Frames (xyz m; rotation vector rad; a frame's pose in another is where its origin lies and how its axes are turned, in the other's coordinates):
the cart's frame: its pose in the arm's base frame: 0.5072 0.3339 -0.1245 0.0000 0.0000 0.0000
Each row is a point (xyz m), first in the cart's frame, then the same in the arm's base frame.
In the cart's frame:
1: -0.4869 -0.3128 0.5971
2: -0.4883 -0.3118 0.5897
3: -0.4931 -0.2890 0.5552
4: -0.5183 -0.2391 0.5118
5: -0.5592 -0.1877 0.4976
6: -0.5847 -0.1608 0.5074
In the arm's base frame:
1: 0.0203 0.0211 0.4726
2: 0.0189 0.0221 0.4652
3: 0.0141 0.0449 0.4307
4: -0.0111 0.0948 0.3873
5: -0.0520 0.1462 0.3731
6: -0.0775 0.1731 0.3829

